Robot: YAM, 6 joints.
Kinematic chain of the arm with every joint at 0, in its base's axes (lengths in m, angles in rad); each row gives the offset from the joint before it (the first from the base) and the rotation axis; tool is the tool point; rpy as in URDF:
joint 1: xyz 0 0 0.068 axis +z
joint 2: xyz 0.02 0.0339 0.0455 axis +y
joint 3: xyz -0.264 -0.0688 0 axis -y
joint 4: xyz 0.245 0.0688 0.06 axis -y
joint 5: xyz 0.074 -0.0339 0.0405 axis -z
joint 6: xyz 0.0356 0 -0.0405 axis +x
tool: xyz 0 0 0 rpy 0 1.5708 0
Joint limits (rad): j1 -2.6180..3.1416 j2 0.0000..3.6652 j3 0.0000..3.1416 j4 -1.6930..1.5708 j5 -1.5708..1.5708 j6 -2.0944..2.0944
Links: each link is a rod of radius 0.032 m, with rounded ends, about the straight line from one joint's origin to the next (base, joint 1, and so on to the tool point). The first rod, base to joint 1, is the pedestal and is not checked.
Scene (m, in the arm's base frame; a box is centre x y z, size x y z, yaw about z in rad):
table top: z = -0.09
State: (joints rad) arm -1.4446 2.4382 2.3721 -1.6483 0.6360 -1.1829
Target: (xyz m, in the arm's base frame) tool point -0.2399 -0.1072 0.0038
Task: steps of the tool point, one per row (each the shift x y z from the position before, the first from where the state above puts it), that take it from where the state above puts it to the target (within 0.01 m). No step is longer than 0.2 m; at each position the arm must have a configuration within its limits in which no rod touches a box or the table.
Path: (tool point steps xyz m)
1: -0.1306 0.0318 -0.0811
2: -0.1000 0.0853 -0.0674
3: -0.0496 0.1148 -0.0484
4: 0.0040 0.1150 -0.0257

